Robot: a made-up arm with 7 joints.
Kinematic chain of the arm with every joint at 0, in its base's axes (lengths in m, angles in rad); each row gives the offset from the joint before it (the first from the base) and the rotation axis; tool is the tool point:
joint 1: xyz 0 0 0.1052 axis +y
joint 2: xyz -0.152 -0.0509 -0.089 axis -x
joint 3: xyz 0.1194 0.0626 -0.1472 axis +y
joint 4: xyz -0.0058 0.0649 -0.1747 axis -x
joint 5: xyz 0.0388 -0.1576 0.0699 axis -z
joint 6: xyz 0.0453 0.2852 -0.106 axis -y
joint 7: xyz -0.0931 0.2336 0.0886 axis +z
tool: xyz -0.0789 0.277 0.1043
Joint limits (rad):
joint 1: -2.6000..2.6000
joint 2: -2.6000..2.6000
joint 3: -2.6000..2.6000
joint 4: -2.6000..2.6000
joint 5: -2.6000..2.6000
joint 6: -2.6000..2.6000
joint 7: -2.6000..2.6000
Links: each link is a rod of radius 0.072 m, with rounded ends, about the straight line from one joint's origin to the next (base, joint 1, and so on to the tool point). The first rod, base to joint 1, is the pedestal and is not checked.
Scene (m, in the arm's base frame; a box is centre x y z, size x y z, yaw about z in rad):
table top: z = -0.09
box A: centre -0.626 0.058 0.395 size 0.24 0.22 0.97 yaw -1
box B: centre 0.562 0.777 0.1 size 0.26 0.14 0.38 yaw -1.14
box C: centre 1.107 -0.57 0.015 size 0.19 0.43 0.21 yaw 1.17
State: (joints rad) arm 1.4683 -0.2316 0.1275 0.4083 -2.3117 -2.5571 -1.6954
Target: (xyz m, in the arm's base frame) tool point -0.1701 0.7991 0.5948
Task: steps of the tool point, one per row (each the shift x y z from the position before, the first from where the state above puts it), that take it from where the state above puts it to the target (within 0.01 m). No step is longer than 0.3 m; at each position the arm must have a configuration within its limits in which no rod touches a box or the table.
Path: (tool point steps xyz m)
1: 0.0675 0.0997 0.0613
2: 0.0900 0.0988 0.0472
3: 0.1109 0.0933 0.0273
4: 0.1278 0.0810 0.0011
5: -0.0860 0.1610 0.1049
6: -0.0474 0.2354 0.0387
7: 0.0250 0.2615 -0.0492
8: 0.1110 0.2208 -0.1219

